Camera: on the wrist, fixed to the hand. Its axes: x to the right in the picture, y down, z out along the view.
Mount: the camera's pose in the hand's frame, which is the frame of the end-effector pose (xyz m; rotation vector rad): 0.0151 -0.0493 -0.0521 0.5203 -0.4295 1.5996
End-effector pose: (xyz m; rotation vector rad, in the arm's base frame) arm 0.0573 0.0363 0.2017 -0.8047 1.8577 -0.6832
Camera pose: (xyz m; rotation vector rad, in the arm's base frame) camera 0.0161 -0.0005 0.2499 0.8367 1.2553 0.1003
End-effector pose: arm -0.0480 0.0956 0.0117 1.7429 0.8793 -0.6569
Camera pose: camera -0.0782 0.1587 -0.0103 1.9784 -1.0817 -0.0881
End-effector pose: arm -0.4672 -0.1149 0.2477 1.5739 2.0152 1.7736
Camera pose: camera -0.5371 -0.1345 0.2372 -2.2757 -0.4854 -0.3446
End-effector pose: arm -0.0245 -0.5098 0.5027 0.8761 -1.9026 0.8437
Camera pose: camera 0.0318 -0.4970 0.5479 0.4151 2.0918 -1.7663
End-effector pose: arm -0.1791 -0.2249 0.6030 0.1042 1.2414 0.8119
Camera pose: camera -0.1988 -0.2696 0.5483 1.7577 0.7322 1.6315
